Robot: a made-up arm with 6 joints. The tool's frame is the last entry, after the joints. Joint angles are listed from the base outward.
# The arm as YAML. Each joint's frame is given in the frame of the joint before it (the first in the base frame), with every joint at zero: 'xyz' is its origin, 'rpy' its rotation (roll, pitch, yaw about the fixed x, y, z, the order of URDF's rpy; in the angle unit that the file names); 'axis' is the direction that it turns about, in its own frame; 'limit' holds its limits. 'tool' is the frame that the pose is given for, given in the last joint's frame.
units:
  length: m
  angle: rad
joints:
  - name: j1
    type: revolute
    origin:
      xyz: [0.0, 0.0, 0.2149]
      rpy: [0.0, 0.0, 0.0]
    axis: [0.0, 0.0, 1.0]
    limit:
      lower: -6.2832
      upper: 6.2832
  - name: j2
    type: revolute
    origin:
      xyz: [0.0, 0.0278, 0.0]
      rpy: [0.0, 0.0, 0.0]
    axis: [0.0, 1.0, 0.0]
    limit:
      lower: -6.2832
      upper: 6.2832
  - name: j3
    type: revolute
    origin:
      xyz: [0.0, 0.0, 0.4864]
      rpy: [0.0, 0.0, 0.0]
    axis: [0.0, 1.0, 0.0]
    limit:
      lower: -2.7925
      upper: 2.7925
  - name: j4
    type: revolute
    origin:
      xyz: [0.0, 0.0, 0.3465]
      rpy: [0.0, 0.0, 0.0]
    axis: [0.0, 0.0, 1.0]
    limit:
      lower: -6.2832
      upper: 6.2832
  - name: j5
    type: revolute
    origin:
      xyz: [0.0, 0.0, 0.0]
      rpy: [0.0, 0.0, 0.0]
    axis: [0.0, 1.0, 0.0]
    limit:
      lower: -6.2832
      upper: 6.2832
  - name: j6
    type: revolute
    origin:
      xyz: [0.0, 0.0, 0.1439]
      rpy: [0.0, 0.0, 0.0]
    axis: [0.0, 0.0, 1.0]
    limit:
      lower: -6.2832
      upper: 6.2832
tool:
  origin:
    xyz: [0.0, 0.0, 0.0]
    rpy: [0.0, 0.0, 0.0]
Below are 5 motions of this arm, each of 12 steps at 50 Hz.
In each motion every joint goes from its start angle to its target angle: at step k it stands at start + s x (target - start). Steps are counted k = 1, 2, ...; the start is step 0. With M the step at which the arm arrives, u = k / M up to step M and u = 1 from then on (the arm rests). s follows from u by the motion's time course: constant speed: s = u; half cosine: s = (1 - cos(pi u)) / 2; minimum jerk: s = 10 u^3 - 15 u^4 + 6 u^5.
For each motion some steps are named. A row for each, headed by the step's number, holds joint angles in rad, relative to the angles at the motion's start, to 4 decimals.
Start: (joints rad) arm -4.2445 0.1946 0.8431 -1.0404 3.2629 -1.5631
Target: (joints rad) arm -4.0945 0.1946 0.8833 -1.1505 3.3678 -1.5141
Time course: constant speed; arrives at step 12
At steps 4, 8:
4: 0.0500 0.0000 0.0134 -0.0367 0.0350 0.0163
8: 0.1000 0.0000 0.0268 -0.0734 0.0699 0.0327

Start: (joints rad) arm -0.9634 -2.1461 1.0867 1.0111 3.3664 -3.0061
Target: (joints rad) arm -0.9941 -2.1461 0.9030 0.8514 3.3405 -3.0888
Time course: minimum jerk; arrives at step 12
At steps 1, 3, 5, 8, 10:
1: -0.0002 0.0000 -0.0009 -0.0008 -0.0001 -0.0004
3: -0.0032 0.0000 -0.0190 -0.0165 -0.0027 -0.0086
5: -0.0106 0.0000 -0.0637 -0.0554 -0.0090 -0.0287
8: -0.0243 0.0000 -0.1451 -0.1262 -0.0205 -0.0653
10: -0.0296 0.0000 -0.1772 -0.1540 -0.0250 -0.0798

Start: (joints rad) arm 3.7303 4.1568 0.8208 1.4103 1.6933 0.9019
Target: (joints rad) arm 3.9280 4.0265 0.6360 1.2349 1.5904 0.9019
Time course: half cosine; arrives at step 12
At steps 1, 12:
1: 0.0034 -0.0022 -0.0031 -0.0030 -0.0018 0.0000
12: 0.1977 -0.1303 -0.1848 -0.1754 -0.1029 0.0000

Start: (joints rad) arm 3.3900 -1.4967 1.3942 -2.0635 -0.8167 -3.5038
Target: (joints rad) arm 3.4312 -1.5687 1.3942 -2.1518 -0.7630 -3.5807
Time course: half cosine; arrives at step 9
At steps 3, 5, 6, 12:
3: 0.0103 -0.0180 0.0000 -0.0221 0.0134 -0.0192
5: 0.0242 -0.0423 0.0000 -0.0518 0.0315 -0.0451
6: 0.0309 -0.0540 0.0000 -0.0662 0.0403 -0.0577
12: 0.0412 -0.0720 0.0000 -0.0883 0.0537 -0.0769

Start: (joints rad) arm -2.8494 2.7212 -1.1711 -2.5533 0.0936 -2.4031
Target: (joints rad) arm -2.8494 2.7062 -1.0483 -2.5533 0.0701 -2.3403
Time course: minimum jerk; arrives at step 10
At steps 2, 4, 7, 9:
2: 0.0000 -0.0009 0.0071 0.0000 -0.0014 0.0036
4: 0.0000 -0.0048 0.0390 0.0000 -0.0075 0.0199
7: 0.0000 -0.0126 0.1028 0.0000 -0.0197 0.0526
9: 0.0000 -0.0149 0.1217 0.0000 -0.0233 0.0623

